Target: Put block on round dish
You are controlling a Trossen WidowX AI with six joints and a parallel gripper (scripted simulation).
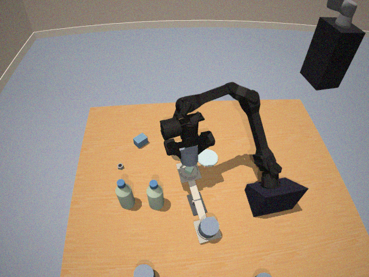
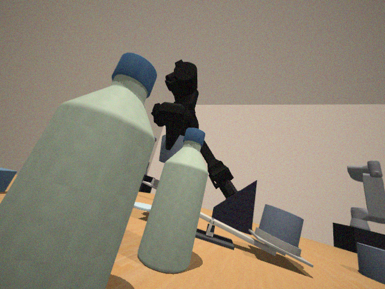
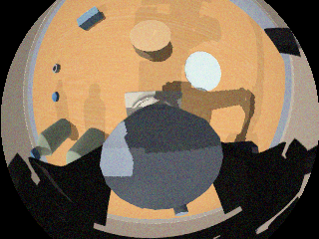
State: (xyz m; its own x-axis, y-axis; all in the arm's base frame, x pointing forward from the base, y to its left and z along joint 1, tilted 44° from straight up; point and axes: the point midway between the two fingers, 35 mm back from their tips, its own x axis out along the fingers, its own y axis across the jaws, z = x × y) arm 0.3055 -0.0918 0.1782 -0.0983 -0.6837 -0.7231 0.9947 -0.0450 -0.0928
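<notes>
Right now the pale green block is 10 mm to the left of my gripper tip and 80 mm below it. The rest, counted from my gripper tip: grey-blue cup (10 mm behind, 290 mm to the left, 110 mm below); then tan cylinder (150 mm to the right, 130 mm below); then pale blue round dish (120 mm behind, 80 mm to the right, 160 mm below).
</notes>
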